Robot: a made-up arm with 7 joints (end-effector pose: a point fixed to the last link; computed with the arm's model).
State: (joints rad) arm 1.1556 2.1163 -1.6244 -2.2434 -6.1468 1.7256 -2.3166
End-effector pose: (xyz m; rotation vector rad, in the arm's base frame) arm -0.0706 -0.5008 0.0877 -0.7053 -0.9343 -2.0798
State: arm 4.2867 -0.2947 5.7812 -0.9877 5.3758 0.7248 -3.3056
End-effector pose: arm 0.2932 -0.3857 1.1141 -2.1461 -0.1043 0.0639
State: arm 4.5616 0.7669 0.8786 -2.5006 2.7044 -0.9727 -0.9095
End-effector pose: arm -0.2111 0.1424 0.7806 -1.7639 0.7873 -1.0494
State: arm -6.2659 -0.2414 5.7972 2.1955 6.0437 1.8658 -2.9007
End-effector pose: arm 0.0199 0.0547 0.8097 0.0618 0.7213 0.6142
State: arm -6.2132 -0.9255 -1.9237 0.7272 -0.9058 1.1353 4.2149
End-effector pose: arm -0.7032 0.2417 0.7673 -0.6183 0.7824 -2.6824
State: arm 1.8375 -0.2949 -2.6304 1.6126 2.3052 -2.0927 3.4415
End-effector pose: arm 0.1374 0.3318 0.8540 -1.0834 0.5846 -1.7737
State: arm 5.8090 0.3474 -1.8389 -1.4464 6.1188 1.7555 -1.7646
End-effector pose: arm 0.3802 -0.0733 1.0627 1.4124 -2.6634 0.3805
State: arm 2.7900 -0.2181 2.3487 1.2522 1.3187 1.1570 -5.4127
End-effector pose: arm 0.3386 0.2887 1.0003 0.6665 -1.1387 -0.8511
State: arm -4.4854 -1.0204 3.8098 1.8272 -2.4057 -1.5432 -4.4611
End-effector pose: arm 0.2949 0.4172 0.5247 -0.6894 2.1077 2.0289
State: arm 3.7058 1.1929 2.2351 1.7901 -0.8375 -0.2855 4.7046
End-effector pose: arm -0.2094 0.4531 0.8240 -1.4770 -2.1922 1.0070
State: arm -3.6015 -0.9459 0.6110 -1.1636 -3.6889 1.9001 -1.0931
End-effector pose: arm 0.6103 0.2212 0.5724 0.7524 0.3582 1.8091
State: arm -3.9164 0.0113 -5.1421 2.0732 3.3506 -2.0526 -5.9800
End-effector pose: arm -0.1431 0.0914 0.8244 -1.4857 0.1613 2.6980
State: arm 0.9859 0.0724 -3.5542 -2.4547 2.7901 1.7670 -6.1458
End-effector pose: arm 0.0979 -0.0374 0.7532 1.2095 -0.9607 2.1769
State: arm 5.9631 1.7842 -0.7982 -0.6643 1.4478 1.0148 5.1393
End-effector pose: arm 0.8776 0.0640 0.2732 -1.1605 0.2308 1.7568
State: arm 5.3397 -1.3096 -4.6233 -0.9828 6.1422 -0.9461 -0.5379
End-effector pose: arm -0.6449 -0.3896 0.5841 1.3388 -1.4241 2.1787
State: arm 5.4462 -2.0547 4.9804 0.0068 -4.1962 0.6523 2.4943
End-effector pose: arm -0.5345 -0.6809 0.0051 -0.9762 1.3635 1.0076
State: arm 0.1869 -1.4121 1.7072 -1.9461 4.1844 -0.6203 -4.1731
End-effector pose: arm -0.4371 0.4054 0.4590 0.0863 -1.5821 2.3127
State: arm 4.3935 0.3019 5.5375 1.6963 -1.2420 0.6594 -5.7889
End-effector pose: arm -0.3448 0.2746 0.8525 -0.8477 0.9551 -0.8322
